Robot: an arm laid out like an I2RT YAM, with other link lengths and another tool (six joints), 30 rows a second.
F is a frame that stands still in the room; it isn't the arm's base.
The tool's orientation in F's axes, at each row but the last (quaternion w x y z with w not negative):
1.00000, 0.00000, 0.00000, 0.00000
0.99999, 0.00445, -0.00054, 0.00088
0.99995, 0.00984, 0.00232, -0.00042
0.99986, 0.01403, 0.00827, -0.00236
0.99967, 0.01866, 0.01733, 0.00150
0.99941, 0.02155, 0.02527, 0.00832
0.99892, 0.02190, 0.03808, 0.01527
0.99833, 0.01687, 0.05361, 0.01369
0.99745, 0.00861, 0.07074, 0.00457
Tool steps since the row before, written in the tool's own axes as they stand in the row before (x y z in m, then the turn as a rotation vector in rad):
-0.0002, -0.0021, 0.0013, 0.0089, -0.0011, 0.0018
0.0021, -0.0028, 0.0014, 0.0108, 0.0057, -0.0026
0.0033, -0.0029, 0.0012, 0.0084, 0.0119, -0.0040
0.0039, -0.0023, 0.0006, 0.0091, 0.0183, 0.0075
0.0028, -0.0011, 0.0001, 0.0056, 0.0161, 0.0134
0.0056, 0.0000, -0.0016, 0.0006, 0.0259, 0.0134
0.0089, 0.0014, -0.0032, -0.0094, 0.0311, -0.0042
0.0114, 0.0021, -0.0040, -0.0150, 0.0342, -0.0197
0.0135, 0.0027, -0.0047, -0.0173, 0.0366, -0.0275
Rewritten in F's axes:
-0.0002, -0.0021, 0.0013, 0.0089, -0.0011, 0.0018
0.0021, -0.0028, 0.0014, 0.0108, 0.0057, -0.0025
0.0033, -0.0029, 0.0011, 0.0084, 0.0120, -0.0038
0.0039, -0.0023, 0.0005, 0.0093, 0.0180, 0.0079
0.0028, -0.0011, 0.0000, 0.0060, 0.0156, 0.0138
0.0055, 0.0002, -0.0019, 0.0009, 0.0253, 0.0145
0.0086, 0.0018, -0.0038, -0.0106, 0.0309, -0.0021
0.0108, 0.0026, -0.0051, -0.0179, 0.0344, -0.0168
0.0127, 0.0029, -0.0065, -0.0213, 0.0369, -0.0241

